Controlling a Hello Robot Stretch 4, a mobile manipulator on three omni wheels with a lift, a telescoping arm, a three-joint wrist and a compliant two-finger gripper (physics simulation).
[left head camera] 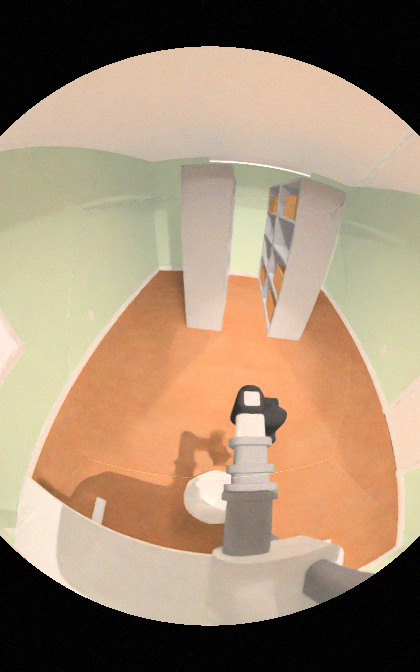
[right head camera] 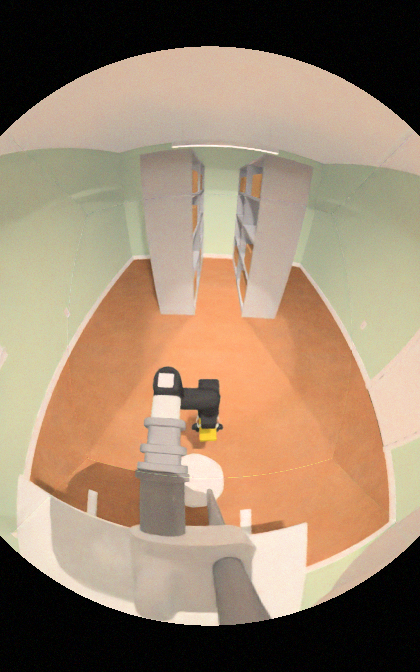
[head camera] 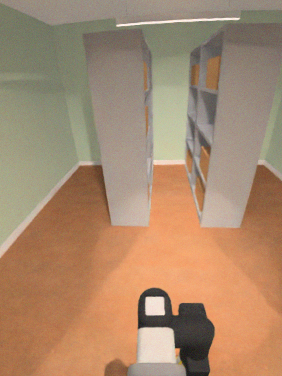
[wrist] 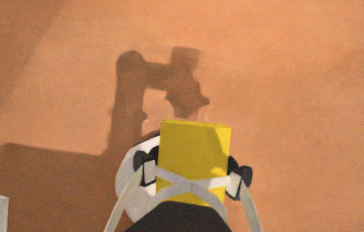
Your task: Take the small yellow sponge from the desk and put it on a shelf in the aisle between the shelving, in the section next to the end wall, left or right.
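Places are measured from the robot's base along level axes (x ahead, y left, z up), in centimetres.
Pixels of known places: gripper, fingertip midpoint: point(wrist: 192, 164).
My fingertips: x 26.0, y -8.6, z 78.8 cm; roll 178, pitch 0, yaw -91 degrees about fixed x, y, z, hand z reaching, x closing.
Behind a point stands the place of what it marks.
My gripper point(right head camera: 207, 428) point(wrist: 192, 164) @(z 78.8, x 26.0, y -8.6 cm) is shut on the small yellow sponge point(right head camera: 208, 435) point(wrist: 195, 145) @(z 83.7, x 28.9, y -8.7 cm), which stands upright between the fingertips, over the floor. In the head camera the wrist hides most of it. Ahead stand a left shelving unit point(head camera: 122, 130) @(z 111.6, x 186.6, y 24.0 cm) point(left head camera: 207, 250) point(right head camera: 172, 235) and a right shelving unit point(head camera: 242, 135) @(z 105.3, x 180.0, y -83.8 cm) point(left head camera: 312, 260) point(right head camera: 280, 235), with the aisle between them leading to the green end wall point(head camera: 170, 100) @(z 117.5, x 369.7, y -39.6 cm) point(right head camera: 218, 220). The right unit's compartments show at a slant; the left unit's show as a narrow strip. Their far sections are partly hidden.
Orange boxes point(head camera: 213, 73) @(z 155.6, x 213.7, y -62.0 cm) point(right head camera: 256, 185) fill some compartments; others look empty. The white desk point(left head camera: 40, 515) point(right head camera: 277, 555) lies at the bottom of both side head views, close to my body. Green walls point(head camera: 30, 125) @(z 108.1, x 260.6, y 156.4 cm) run along both sides. My round white base point(right head camera: 204, 480) shows below the arm.
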